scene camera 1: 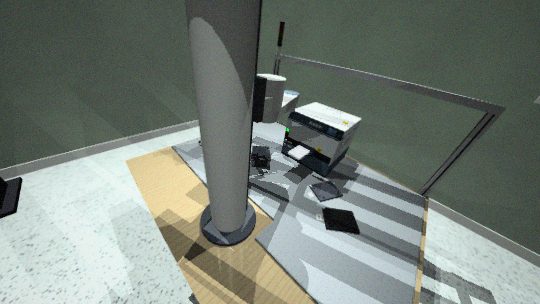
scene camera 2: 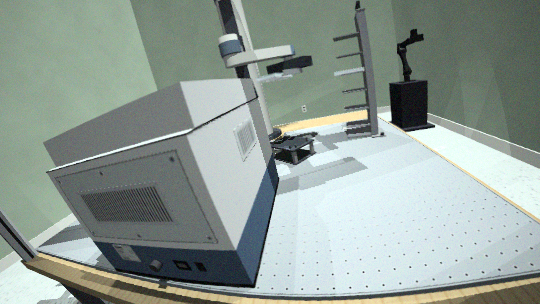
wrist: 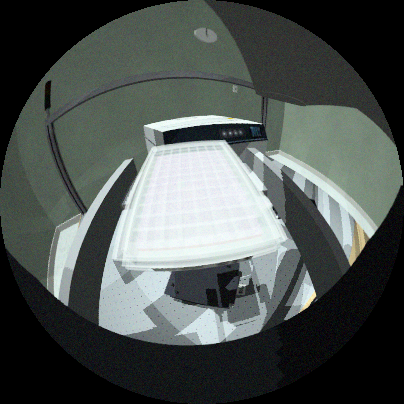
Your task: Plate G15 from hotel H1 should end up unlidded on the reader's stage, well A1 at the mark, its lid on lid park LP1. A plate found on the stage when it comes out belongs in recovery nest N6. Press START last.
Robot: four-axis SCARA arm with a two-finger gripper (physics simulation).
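Frame: origin at the arm's base, x back, y left, z down, level; centimetres.
Seen in the pictures: gripper, fingertip midpoint: (scene camera 2: 271, 76) (wrist: 189, 159); arm's base, link origin: (scene camera 1: 229, 219).
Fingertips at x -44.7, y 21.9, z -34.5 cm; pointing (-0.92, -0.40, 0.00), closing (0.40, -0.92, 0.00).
Observation:
Pixels of each thing's middle, then the offset from my fingertips to it. Level surfaces: height alone.
- blue reader, body centre: (scene camera 2: 184, 168) (wrist: 199, 157) (scene camera 1: 320, 135) dz +16.6, dx -35.7, dy -19.9 cm
- white plate, body centre: (scene camera 1: 299, 151) dz +18.7, dx -8.1, dy -20.7 cm
- grey hotel tower, body centre: (scene camera 2: 358, 72) dz +5.4, dx +17.9, dy +35.6 cm
- pale plate, body centre: (scene camera 2: 348, 71) dz +4.4, dx +18.6, dy +31.6 cm
- perforated deck, surface height: dz +33.1 cm
My gripper (wrist: 189, 159) (scene camera 2: 275, 77) is shut on a pale, clear-edged microplate (wrist: 195, 205), held level high above the table; its label and A1 corner are unreadable. In scene camera 1 the column hides the gripper. The white and blue reader (scene camera 1: 325, 122) (scene camera 2: 215, 175) (wrist: 215, 131) stands beyond the held plate in the wrist view. Another white plate (scene camera 1: 299, 152) lies on the stage at the reader's front. The grey hotel tower (scene camera 2: 367, 75) has a pale plate (scene camera 2: 349, 72) on a middle shelf. The START button is too small to read.
A dark raised stand (scene camera 1: 261, 156) (scene camera 2: 294, 143) is near the column (scene camera 1: 225, 125). Two dark flat pads (scene camera 1: 326, 190) (scene camera 1: 341, 220) lie on the perforated deck (scene camera 1: 370, 260) (scene camera 2: 400, 210); their labels are unreadable. A rail frame (scene camera 1: 380, 77) borders the deck. A black arm on a pedestal (scene camera 2: 409, 104) stands beyond.

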